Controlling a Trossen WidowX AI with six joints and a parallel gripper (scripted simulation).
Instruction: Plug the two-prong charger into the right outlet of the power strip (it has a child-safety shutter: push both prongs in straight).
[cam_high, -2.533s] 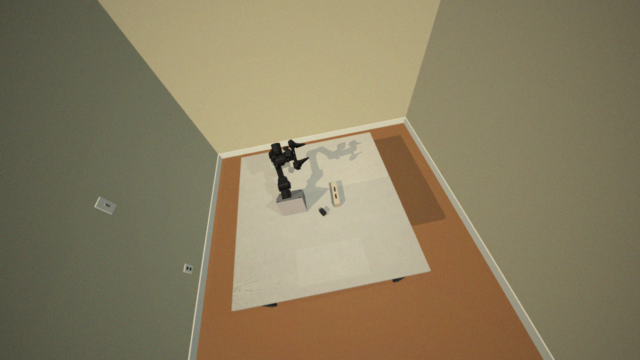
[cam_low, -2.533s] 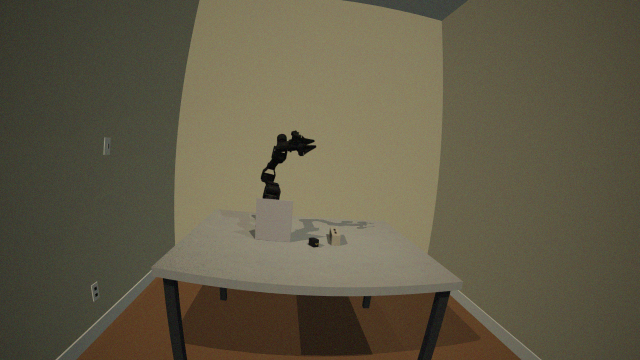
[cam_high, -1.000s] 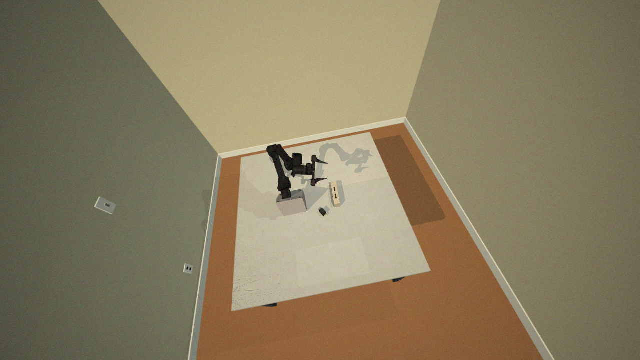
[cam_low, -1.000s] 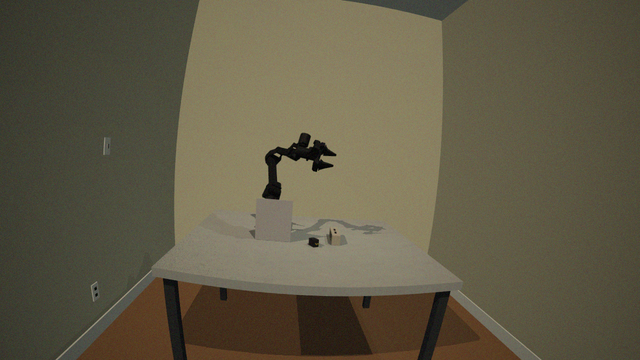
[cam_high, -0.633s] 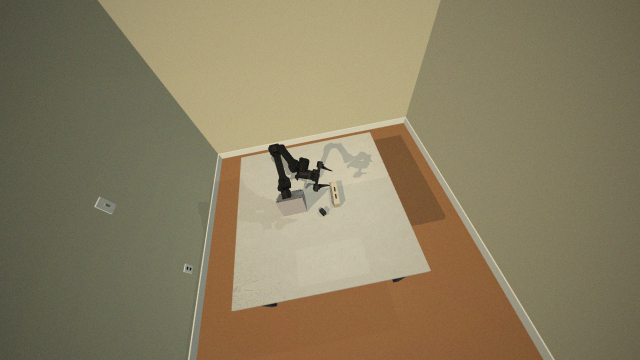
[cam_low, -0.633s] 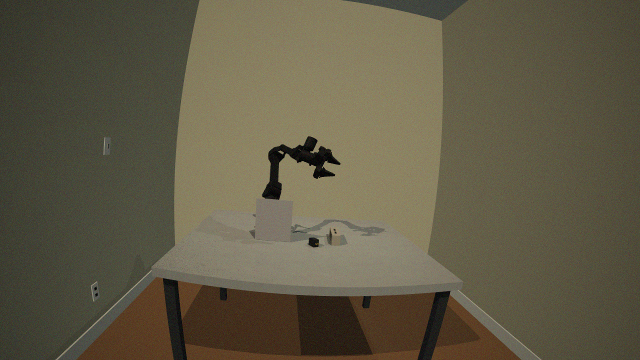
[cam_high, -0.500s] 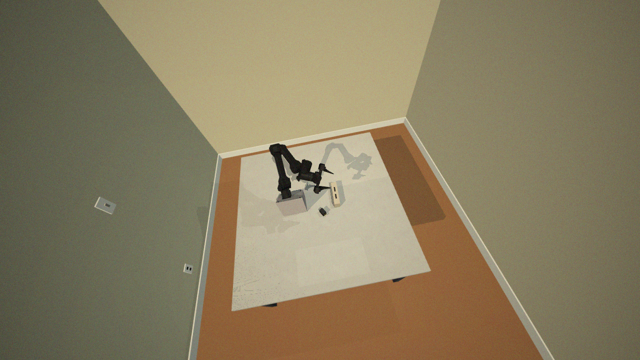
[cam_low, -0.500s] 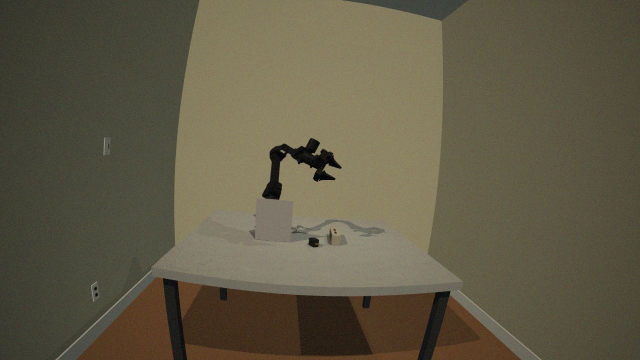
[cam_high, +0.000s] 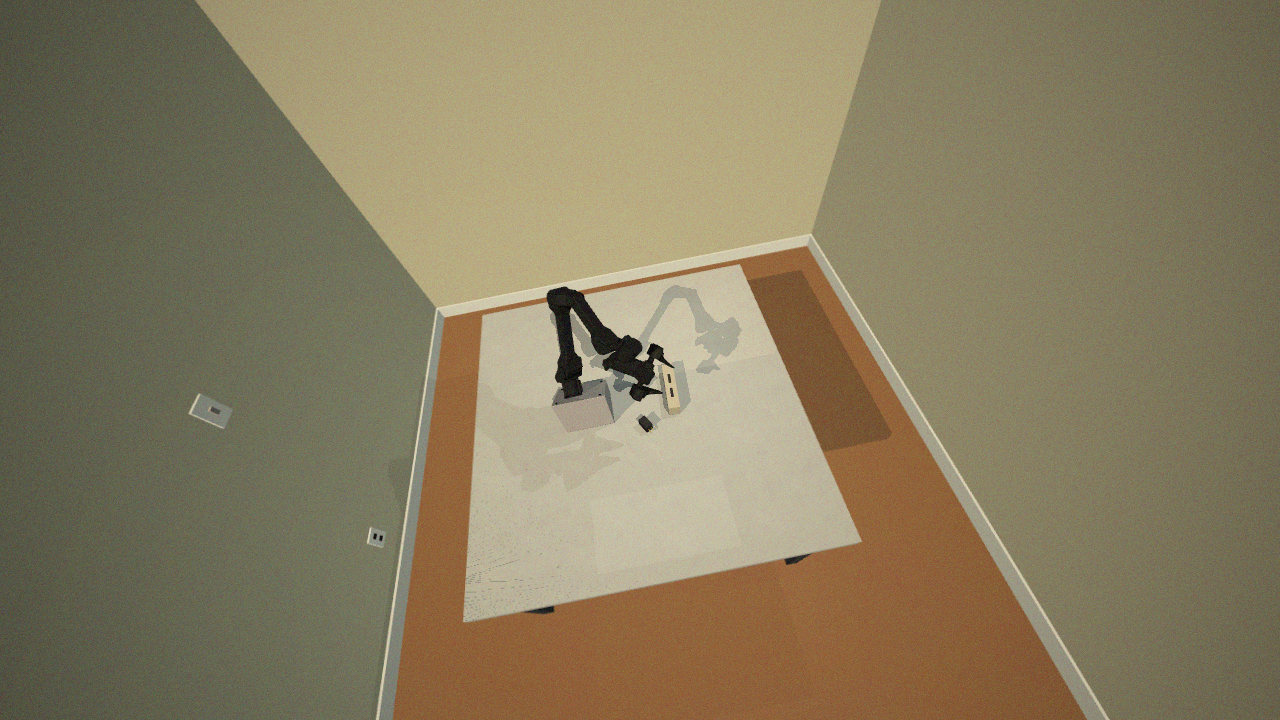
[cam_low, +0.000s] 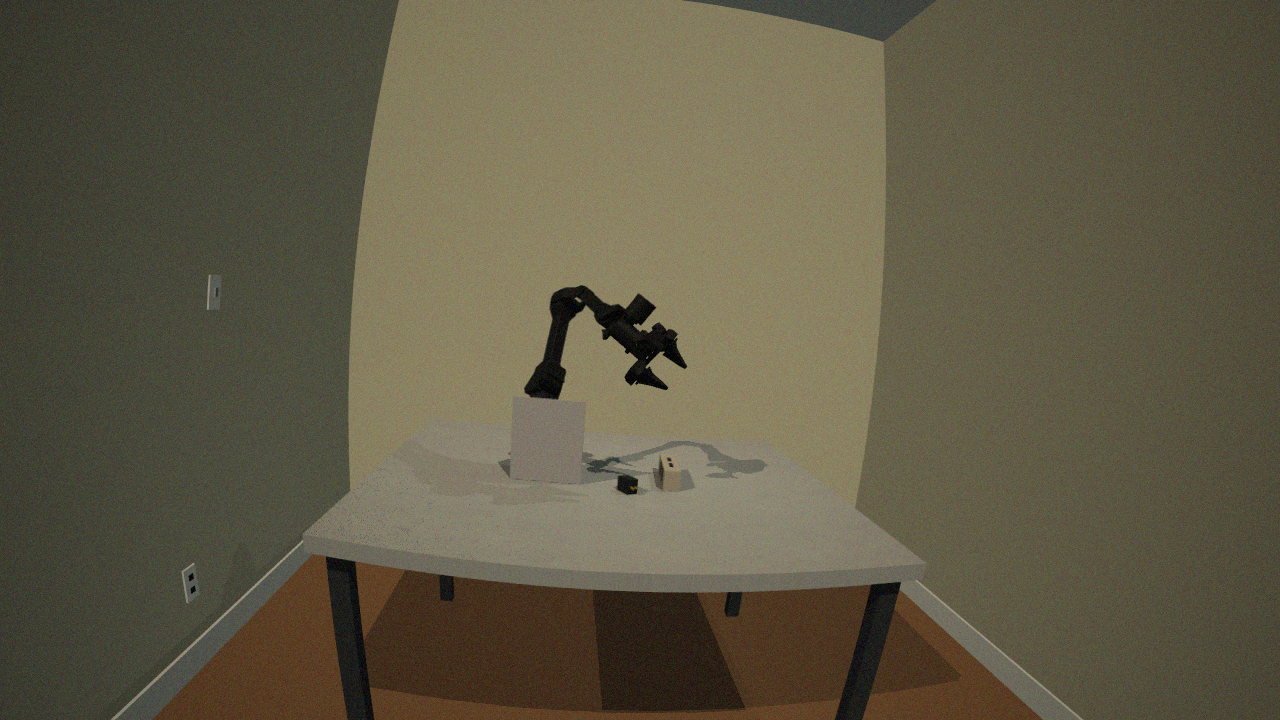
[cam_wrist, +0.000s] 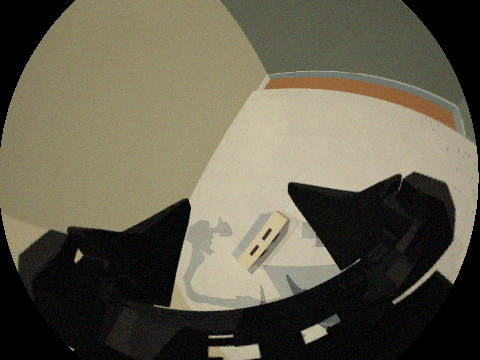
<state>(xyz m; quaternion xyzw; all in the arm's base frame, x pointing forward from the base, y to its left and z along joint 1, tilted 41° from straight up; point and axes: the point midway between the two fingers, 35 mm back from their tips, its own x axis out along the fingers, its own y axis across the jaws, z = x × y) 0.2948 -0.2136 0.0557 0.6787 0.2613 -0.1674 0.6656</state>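
The dark two-prong charger lies 290 mm below my gripper tip, 100 mm behind it and 10 mm to the right of it.
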